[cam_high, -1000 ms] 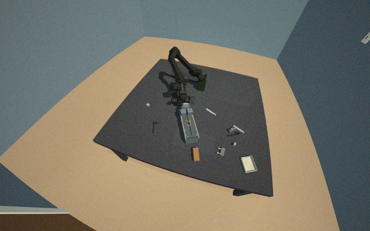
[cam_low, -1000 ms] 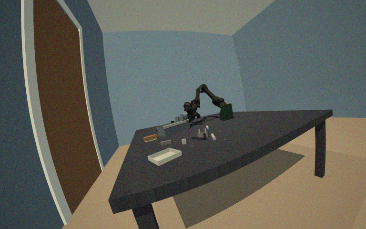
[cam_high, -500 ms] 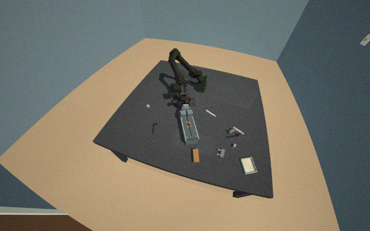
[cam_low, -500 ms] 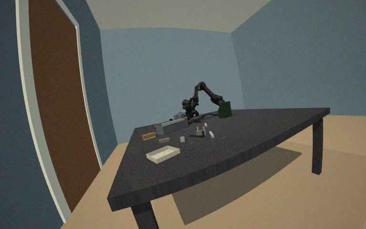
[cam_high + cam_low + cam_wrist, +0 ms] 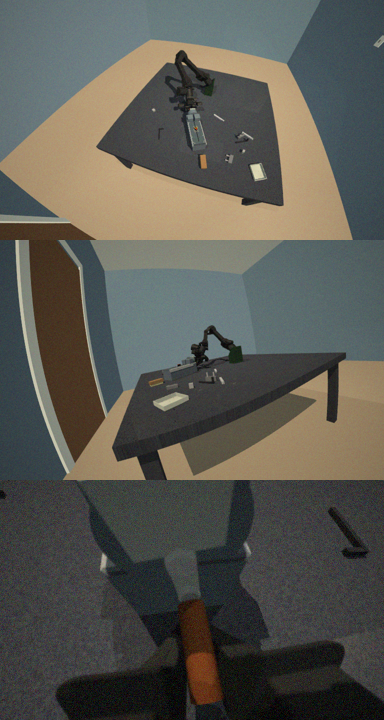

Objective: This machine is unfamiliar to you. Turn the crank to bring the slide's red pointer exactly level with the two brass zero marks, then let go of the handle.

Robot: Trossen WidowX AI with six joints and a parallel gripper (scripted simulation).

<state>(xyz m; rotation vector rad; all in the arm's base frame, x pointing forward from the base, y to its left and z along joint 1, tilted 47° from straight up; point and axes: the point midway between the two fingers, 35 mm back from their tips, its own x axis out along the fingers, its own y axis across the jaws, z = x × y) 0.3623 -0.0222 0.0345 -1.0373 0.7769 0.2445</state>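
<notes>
Now: the crank 4 cm above my gripper tip. From my gripper tip the other things lie so: orange crank handle: 3 cm above, 2 cm behind, 1 cm to the right; red pointer: 14 cm ahead, 10 cm to the left, 5 cm above; orange block: 31 cm ahead, 22 cm to the left, 2 cm below.
</notes>
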